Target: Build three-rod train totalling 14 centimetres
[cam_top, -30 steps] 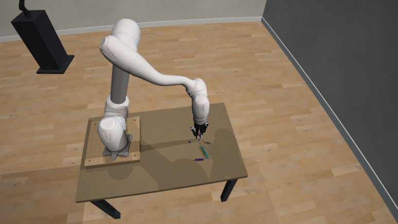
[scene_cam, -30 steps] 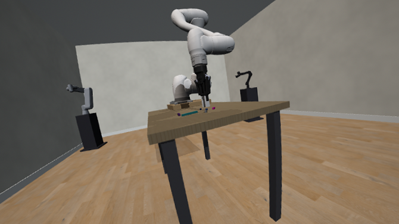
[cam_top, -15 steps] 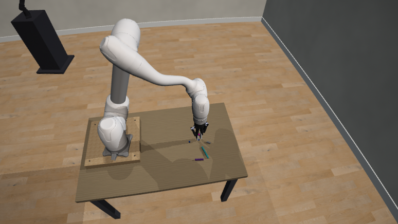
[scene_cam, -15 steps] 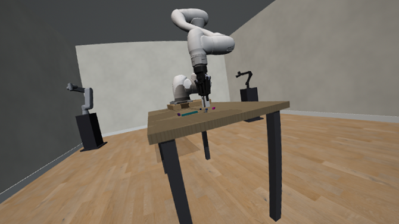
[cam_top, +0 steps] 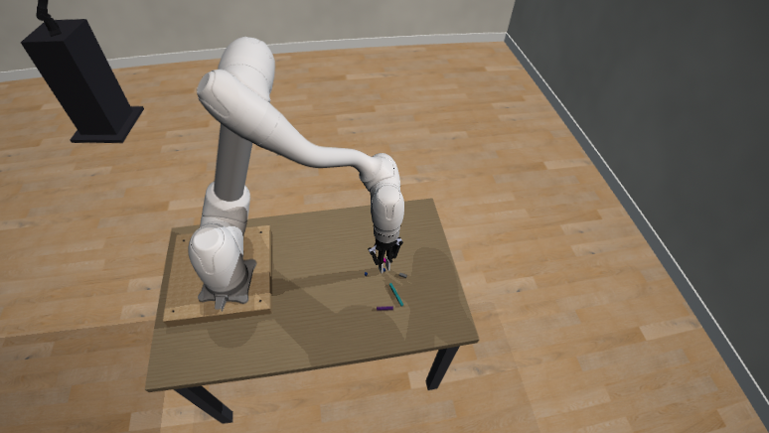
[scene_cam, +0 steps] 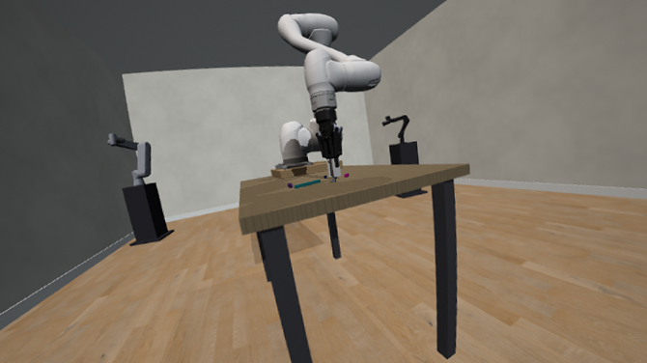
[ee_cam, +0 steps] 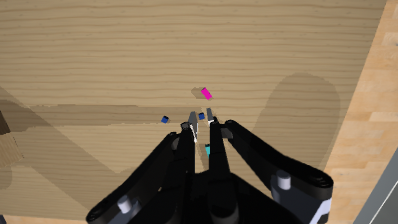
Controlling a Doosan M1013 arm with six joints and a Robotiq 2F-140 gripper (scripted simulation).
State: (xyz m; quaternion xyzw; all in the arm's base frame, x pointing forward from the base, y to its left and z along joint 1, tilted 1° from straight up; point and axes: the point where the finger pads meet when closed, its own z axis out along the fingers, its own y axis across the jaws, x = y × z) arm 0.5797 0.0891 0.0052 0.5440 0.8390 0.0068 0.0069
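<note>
The magenta rod is 4 cm to the left of my hand and 4 cm below it. The rest, counted from my hand: purple rod 16 cm to the right, 4 cm below; then turquoise rod 5 cm ahead, 11 cm to the right, 4 cm below; then grey rod 7 cm ahead, 2 cm to the right, 4 cm below.
</note>
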